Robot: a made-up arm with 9 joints. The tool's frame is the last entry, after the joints.
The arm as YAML. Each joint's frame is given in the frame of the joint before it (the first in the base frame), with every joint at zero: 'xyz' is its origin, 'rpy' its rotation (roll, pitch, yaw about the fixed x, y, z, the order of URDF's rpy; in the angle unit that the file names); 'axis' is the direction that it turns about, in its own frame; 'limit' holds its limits. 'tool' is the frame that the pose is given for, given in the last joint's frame.
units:
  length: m
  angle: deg
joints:
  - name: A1
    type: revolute
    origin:
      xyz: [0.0, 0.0, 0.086]
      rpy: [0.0, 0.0, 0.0]
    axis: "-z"
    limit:
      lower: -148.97
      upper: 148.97
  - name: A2
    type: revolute
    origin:
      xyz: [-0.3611, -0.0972, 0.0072]
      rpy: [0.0, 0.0, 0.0]
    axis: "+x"
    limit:
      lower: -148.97
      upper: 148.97
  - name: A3
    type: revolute
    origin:
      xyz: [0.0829, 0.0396, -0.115]
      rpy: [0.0, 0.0, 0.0]
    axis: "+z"
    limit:
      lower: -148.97
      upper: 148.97
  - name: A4
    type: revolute
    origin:
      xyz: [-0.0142, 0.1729, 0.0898]
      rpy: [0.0, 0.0, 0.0]
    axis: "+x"
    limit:
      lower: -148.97
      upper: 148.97
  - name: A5
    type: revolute
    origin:
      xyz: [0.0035, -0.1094, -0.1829]
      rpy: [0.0, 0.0, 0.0]
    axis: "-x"
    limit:
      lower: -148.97
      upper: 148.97
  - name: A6
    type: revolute
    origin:
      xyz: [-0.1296, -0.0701, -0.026]
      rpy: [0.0, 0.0, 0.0]
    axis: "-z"
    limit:
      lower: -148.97
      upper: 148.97
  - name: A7
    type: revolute
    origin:
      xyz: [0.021, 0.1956, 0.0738]
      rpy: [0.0, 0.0, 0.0]
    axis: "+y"
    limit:
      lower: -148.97
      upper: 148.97
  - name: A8
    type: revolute
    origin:
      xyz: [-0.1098, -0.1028, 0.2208]
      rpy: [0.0, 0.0, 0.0]
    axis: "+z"
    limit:
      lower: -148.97
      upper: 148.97
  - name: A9
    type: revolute
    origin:
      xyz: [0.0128, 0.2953, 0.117]
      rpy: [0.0, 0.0, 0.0]
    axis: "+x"
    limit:
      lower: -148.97
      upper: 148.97
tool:
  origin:
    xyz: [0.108, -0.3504, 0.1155]
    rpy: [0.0, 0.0, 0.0]
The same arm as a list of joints. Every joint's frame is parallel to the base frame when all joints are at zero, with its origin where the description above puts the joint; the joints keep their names.
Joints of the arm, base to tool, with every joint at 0 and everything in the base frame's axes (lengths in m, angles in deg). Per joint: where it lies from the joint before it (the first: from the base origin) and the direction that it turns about. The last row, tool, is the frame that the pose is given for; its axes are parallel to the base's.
A1: offset 0 0 0.086 axis 0 0 -1
A2: offset -0.3611 -0.0972 0.0072 axis 1 0 0
A3: offset 0.0829 0.0396 -0.115 axis 0 0 1
A4: offset -0.0142 0.1729 0.0898 axis 1 0 0
A5: offset 0.0035 -0.1094 -0.1829 axis -1 0 0
A6: offset -0.1296 -0.0701 -0.026 axis 0 0 -1
A7: offset 0.021 0.1956 0.0738 axis 0 1 0
A8: offset -0.1098 -0.1028 0.2208 axis 0 0 1
A9: offset 0.0128 0.2953 0.117 axis 1 0 0
tool: offset 0.108 -0.3504 0.1155
Joint limits (deg, base to tool): -148.97..148.97 -148.97..148.97 -148.97..148.97 -148.97..148.97 -148.97..148.97 -148.97..148.97 -148.97..148.97 -148.97..148.97 -148.97..148.97

